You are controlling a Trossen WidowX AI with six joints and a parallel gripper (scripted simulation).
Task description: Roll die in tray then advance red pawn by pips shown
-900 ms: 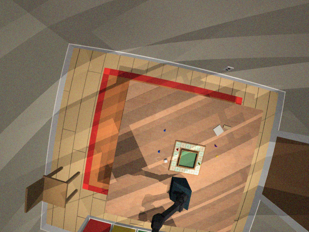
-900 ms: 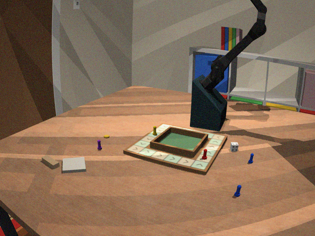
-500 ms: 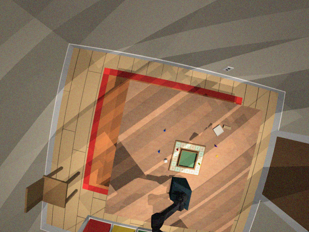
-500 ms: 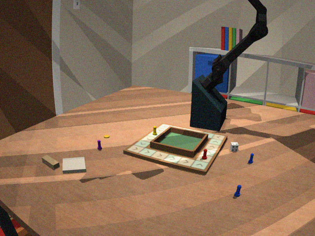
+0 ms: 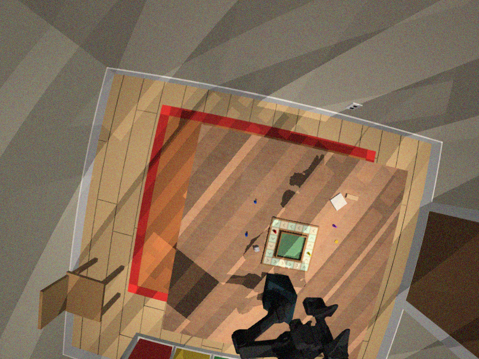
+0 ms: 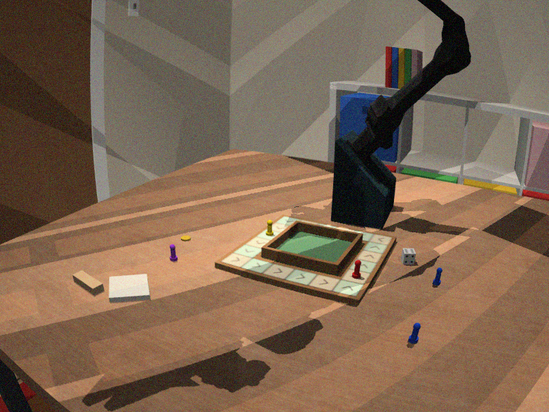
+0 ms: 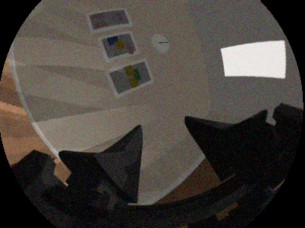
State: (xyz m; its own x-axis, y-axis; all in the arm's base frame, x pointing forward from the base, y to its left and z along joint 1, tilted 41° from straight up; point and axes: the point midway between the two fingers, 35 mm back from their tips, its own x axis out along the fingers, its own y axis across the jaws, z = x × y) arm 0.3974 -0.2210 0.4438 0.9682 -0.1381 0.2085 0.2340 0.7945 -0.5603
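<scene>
My gripper tip is now 71 cm above the white die, 16 cm past it and 10 cm to the right of it. From my gripper tip the other things lie so: yellow pawn (69 cm below, 20 cm to the right, 8 cm behind); green tray (71 cm below, 8 cm to the right, 7 cm behind); red pawn (69 cm below, 4 cm to the left, 2 cm behind).
</scene>
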